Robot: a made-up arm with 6 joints. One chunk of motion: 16 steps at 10 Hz.
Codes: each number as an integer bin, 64 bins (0 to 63) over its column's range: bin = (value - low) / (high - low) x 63, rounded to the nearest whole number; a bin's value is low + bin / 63 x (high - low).
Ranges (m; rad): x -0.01..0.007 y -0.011..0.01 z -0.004..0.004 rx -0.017..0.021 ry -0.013..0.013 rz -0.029..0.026
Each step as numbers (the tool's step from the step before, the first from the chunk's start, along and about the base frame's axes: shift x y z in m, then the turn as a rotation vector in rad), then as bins.
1 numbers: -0.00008 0.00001 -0.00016 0.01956 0.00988 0.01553
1 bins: 37 33 30 61 55 51
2 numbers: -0.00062 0.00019 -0.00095 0.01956 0.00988 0.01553
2 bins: 35 34 24 61 55 51
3 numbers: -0.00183 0.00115 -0.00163 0.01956 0.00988 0.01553
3 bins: 30 36 19 61 55 51
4 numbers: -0.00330 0.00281 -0.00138 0.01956 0.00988 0.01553
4 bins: 25 41 21 61 55 51
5 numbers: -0.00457 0.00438 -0.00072 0.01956 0.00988 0.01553
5 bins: 20 46 26 61 55 51
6 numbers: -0.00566 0.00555 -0.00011 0.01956 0.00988 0.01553
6 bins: 16 50 31 61 55 51
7 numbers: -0.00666 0.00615 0.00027 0.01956 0.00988 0.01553
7 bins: 12 51 34 61 55 51
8 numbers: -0.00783 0.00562 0.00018 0.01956 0.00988 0.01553
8 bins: 8 50 33 61 55 51
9 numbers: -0.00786 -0.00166 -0.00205 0.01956 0.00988 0.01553
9 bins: 8 28 15 61 55 51
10 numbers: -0.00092 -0.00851 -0.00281 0.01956 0.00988 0.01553
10 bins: 34 7 9 61 55 51
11 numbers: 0.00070 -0.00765 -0.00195 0.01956 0.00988 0.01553
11 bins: 40 10 16 61 55 51
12 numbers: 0.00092 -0.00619 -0.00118 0.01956 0.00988 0.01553
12 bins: 40 14 22 61 55 51
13 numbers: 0.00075 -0.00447 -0.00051 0.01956 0.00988 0.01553
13 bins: 40 20 27 61 55 51
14 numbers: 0.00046 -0.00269 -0.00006 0.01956 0.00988 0.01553
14 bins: 39 25 31 61 55 51
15 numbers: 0.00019 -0.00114 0.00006 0.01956 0.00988 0.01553
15 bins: 38 30 32 61 55 51
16 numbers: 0.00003 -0.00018 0.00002 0.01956 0.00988 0.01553
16 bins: 37 32 32 61 55 51
